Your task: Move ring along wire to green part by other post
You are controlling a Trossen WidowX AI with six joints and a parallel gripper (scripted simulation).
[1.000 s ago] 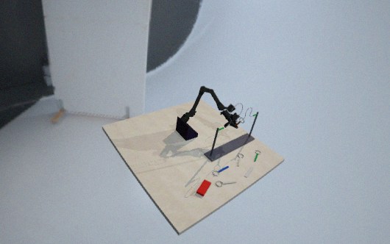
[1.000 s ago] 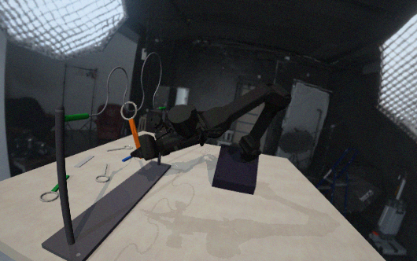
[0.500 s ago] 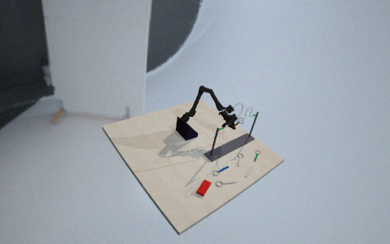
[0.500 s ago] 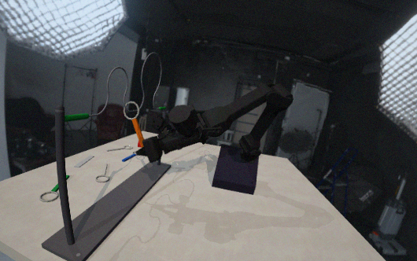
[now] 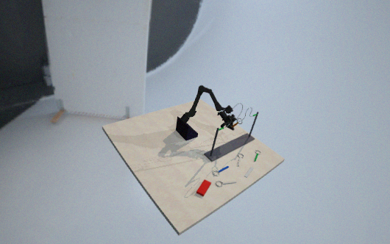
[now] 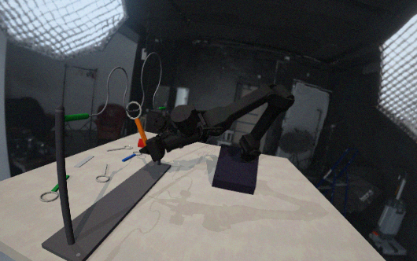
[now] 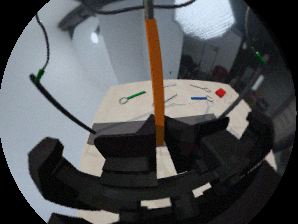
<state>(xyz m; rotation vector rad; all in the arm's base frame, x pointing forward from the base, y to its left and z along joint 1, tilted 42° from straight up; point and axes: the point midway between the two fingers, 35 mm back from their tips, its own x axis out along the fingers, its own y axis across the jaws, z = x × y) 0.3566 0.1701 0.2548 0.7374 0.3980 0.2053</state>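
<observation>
Now: gripper tip 10 mm short of the orange-handled ring and 90 mm below it. From my gripper tip the other things lie so: grey bar 360 mm ahead, 130 mm to the right, 170 mm below; then green-handled ring 270 mm ahead, 120 mm to the left, 170 mm below; then blue-handled ring 210 mm ahead, 350 mm to the right, 170 mm below.
</observation>
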